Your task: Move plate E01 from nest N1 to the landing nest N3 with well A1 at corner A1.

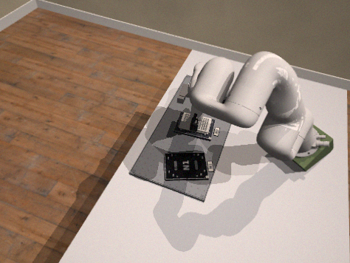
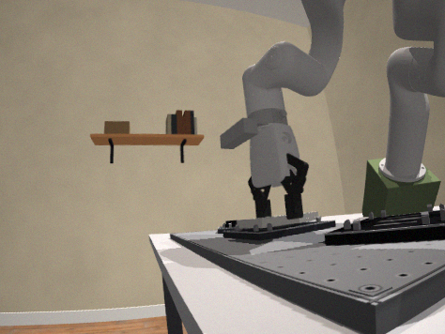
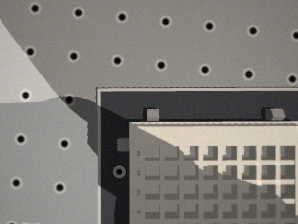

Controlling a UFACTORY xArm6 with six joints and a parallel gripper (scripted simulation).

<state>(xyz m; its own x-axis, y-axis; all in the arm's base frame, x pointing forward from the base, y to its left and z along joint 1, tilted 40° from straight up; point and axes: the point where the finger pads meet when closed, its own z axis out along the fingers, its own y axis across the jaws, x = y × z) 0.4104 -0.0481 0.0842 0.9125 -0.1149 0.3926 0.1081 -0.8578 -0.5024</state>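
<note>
Now: hand 10 mm above the white well plate. The rest, counted from my hand: black nest 210 mm to the left, 40 mm behind, 30 mm below; then black plate 190 mm to the right, 30 mm behind, 20 mm below.
</note>
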